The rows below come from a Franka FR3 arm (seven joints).
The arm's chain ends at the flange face. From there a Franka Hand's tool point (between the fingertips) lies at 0.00 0.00 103.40 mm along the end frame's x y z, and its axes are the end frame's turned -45 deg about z.
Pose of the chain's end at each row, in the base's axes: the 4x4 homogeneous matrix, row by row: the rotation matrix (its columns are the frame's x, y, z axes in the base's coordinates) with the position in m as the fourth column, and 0 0 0 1 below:
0.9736 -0.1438 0.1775 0.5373; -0.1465 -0.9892 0.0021 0.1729; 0.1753 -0.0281 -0.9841 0.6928; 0 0 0 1
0.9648 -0.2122 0.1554 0.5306; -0.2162 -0.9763 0.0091 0.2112; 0.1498 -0.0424 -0.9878 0.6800; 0 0 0 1
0.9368 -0.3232 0.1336 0.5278; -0.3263 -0.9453 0.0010 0.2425; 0.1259 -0.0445 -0.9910 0.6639; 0 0 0 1
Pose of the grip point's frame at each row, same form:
0.7901 0.5868 0.1775 0.5557; 0.5959 -0.8031 0.0021 0.1731; 0.1438 0.1041 -0.9841 0.5910; 0 0 0 1
0.8323 0.5322 0.1554 0.5467; 0.5375 -0.8432 0.0091 0.2121; 0.1359 0.0759 -0.9878 0.5779; 0 0 0 1
0.8910 0.4339 0.1336 0.5416; 0.4377 -0.8992 0.0010 0.2426; 0.1205 0.0576 -0.9910 0.5614; 0 0 0 1

